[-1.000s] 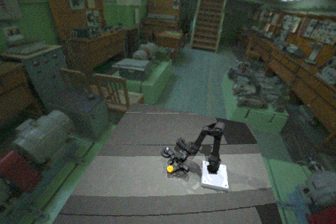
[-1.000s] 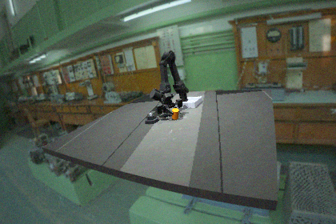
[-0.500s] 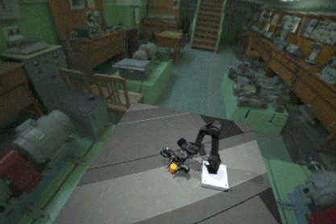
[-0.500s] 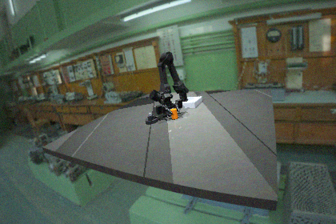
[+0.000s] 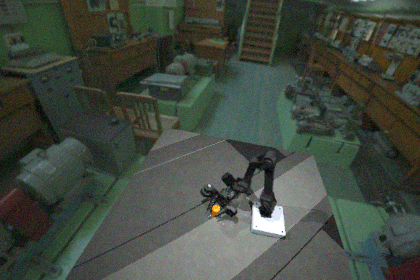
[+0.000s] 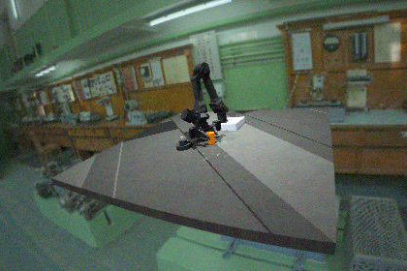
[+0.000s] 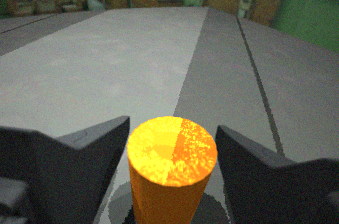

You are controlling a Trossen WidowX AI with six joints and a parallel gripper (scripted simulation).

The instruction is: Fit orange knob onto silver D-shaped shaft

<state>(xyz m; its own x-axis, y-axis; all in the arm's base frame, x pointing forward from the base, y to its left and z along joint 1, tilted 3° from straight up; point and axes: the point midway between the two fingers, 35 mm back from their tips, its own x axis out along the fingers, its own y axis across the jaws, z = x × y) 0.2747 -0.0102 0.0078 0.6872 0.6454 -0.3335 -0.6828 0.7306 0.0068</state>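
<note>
Right now my gripper tip is 2 cm past the orange knob and 2 cm to the left of it. The rest, counted from my gripper tip: silver shaft: 2 cm ahead, 17 cm to the right, 2 cm below.
</note>
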